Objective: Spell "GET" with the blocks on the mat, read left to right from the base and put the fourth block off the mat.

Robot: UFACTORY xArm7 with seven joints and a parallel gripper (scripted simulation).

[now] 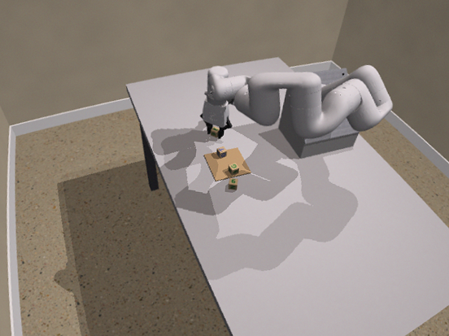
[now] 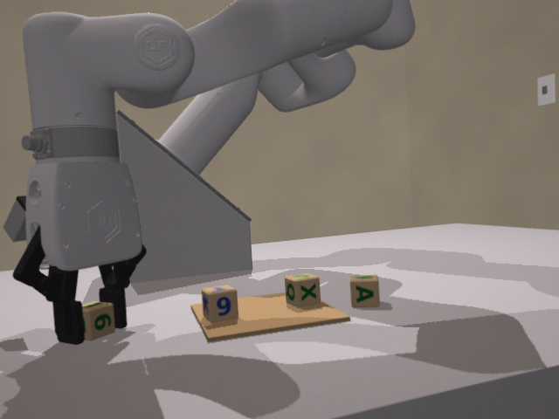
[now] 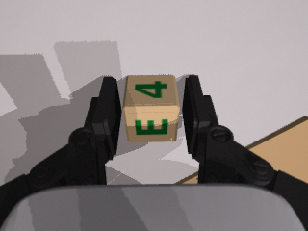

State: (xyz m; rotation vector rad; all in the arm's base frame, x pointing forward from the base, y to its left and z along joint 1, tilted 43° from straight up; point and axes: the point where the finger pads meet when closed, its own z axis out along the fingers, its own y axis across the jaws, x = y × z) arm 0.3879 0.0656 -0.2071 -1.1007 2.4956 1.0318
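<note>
The tan mat lies 170 mm to the left of my hand and 20 mm below it. Round my hand: wooden block 10 mm behind, 220 mm to the left.
</note>
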